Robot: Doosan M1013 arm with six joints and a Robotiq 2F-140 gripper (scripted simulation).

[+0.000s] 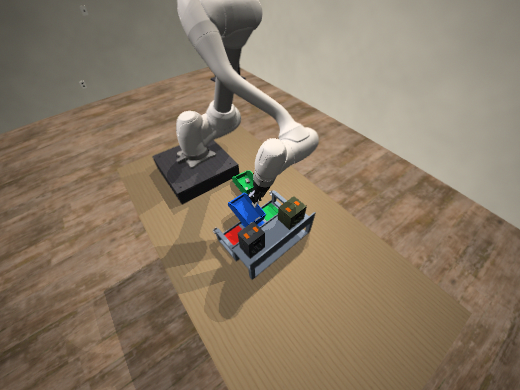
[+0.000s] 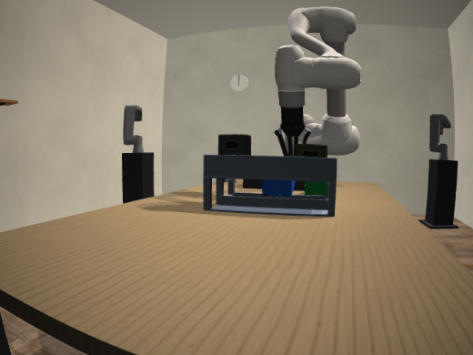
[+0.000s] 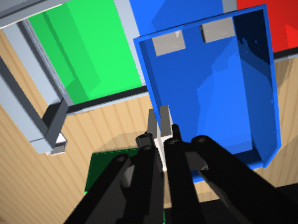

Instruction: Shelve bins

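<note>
Now: hand 2 cm past the blue bin, 5 cm to the left of it and 4 cm above it. From my hand the other things lie so: olive box 18 cm ahead, 6 cm to the left, 3 cm above; black box 16 cm ahead, 17 cm to the right, 4 cm above; green bin 20 cm behind, 11 cm to the left, 8 cm below.
</note>
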